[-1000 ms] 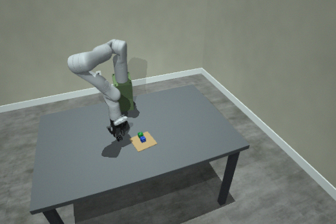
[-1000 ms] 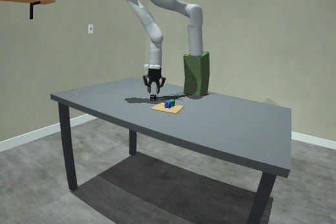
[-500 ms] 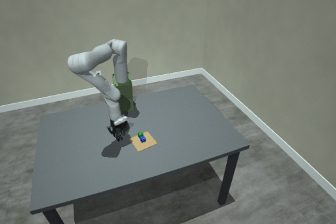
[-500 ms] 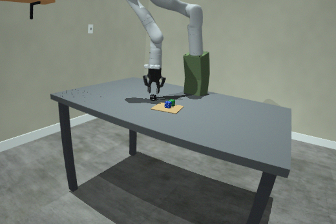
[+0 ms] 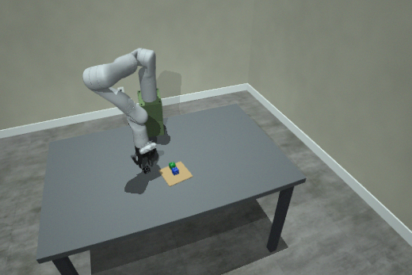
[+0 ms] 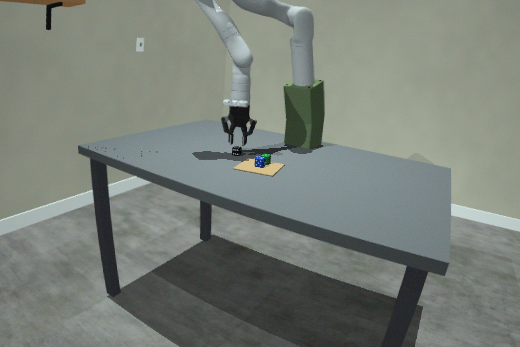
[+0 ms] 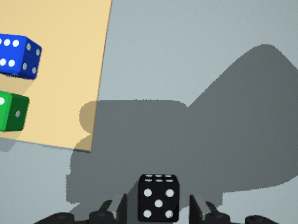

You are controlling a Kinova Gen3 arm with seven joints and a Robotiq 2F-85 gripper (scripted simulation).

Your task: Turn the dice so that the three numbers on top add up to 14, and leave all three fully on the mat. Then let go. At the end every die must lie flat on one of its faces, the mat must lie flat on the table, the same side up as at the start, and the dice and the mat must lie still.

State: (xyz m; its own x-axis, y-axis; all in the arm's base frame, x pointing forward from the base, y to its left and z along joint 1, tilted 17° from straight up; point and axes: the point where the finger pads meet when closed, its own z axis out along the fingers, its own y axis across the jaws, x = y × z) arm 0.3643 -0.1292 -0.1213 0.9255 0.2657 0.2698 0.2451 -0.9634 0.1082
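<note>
Right now my hand is 40 mm above the black die. Round my hand: tan mat: 140 mm to the left, 80 mm ahead, 50 mm below; blue die: 140 mm to the left, 80 mm ahead, 40 mm below; green die: 140 mm to the left, 40 mm below, 30 mm ahead.
</note>
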